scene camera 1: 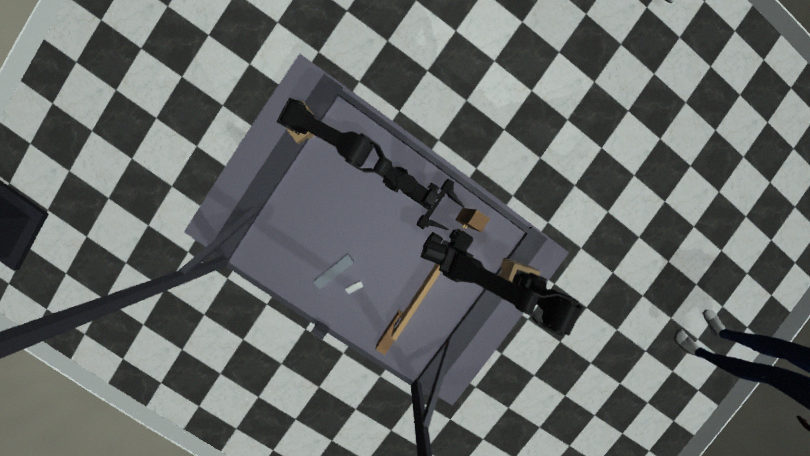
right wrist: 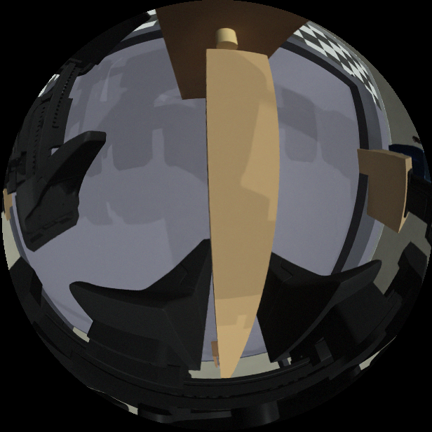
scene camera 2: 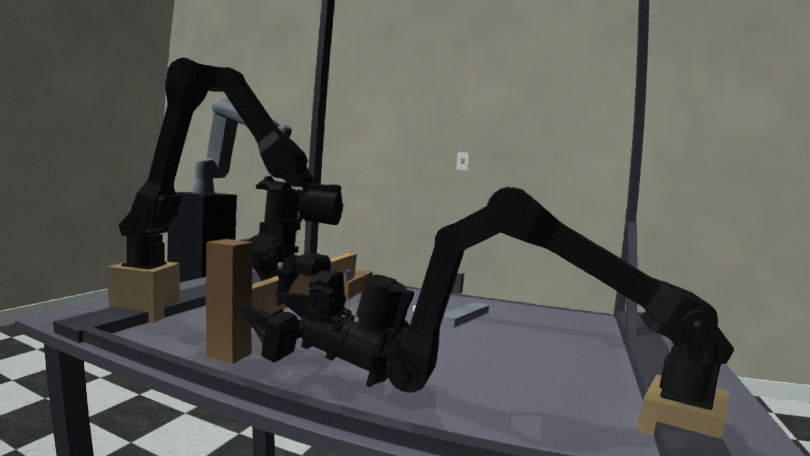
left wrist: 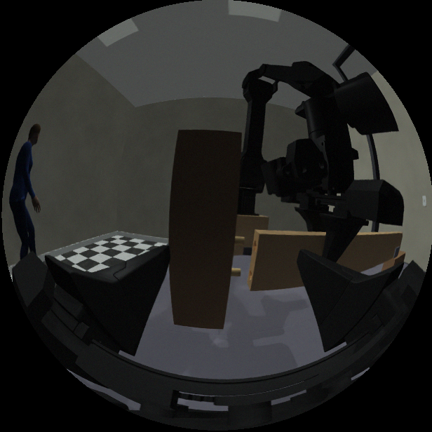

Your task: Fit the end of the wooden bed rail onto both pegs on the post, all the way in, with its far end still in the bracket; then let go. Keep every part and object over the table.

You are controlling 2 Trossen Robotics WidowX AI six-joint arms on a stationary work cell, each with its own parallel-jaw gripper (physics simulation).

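Places are measured from the left arm's base along level axes (x ahead, y left, z up), in millimetres.
Where they show: left gripper, fingertip midpoint: [scene camera 1: 456, 218] [scene camera 2: 261, 301]; right gripper, fingertip midpoint: [scene camera 2: 274, 303]; left arm's base, origin of the base link: [scene camera 1: 299, 121] [scene camera 2: 688, 394]; right arm's base, origin of the base link: [scene camera 1: 522, 280] [scene camera 2: 144, 264].
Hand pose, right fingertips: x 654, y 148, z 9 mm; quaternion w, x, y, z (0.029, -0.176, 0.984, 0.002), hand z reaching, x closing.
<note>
Things, the pixels of their top centre, and the offset from my right fingertips. "spot": a spot on its surface instead.
- post, surface spot: [scene camera 2: 228, 300] spot: 142 mm left, 79 mm back, 44 mm up
- wooden bed rail, middle of its top: [scene camera 2: 310, 266] [scene camera 1: 428, 286] 124 mm right, 48 mm ahead, 49 mm up
- bracket, surface spot: [scene camera 2: 358, 283] spot: 336 mm right, 111 mm ahead, 26 mm down
- grey flat block, middle of its top: [scene camera 2: 465, 309] [scene camera 1: 333, 272] 378 mm right, 174 mm back, 36 mm down
- small white block, middle of its top: [scene camera 1: 354, 287] 354 mm right, 83 mm back, 42 mm down
The post [scene camera 1: 479, 220] [scene camera 2: 228, 300] [left wrist: 205, 225] [right wrist: 182, 55] stands upright. Two pegs [left wrist: 239, 240] [right wrist: 226, 38] stick out towards the wooden bed rail [scene camera 1: 416, 300] [scene camera 2: 264, 293] [left wrist: 285, 255] [right wrist: 242, 175]. In the left wrist view the rail's end, with its holes, lies a small gap short of the peg tips. The rail's far end is at the bracket [scene camera 1: 386, 342] [scene camera 2: 358, 283]; how deep it sits is unclear. My right gripper [right wrist: 225, 244] is shut on the rail near the post. My left gripper [scene camera 1: 454, 217] [left wrist: 236, 255] is open and empty, facing the post.
A grey flat block [scene camera 1: 333, 270] [scene camera 2: 467, 314] and a small white block [scene camera 1: 353, 287] lie on the table. The post stands near the table's raised dark edge. Frame uprights [scene camera 2: 634, 141] rise at the table's sides. The two arms are close together beside the post.
</note>
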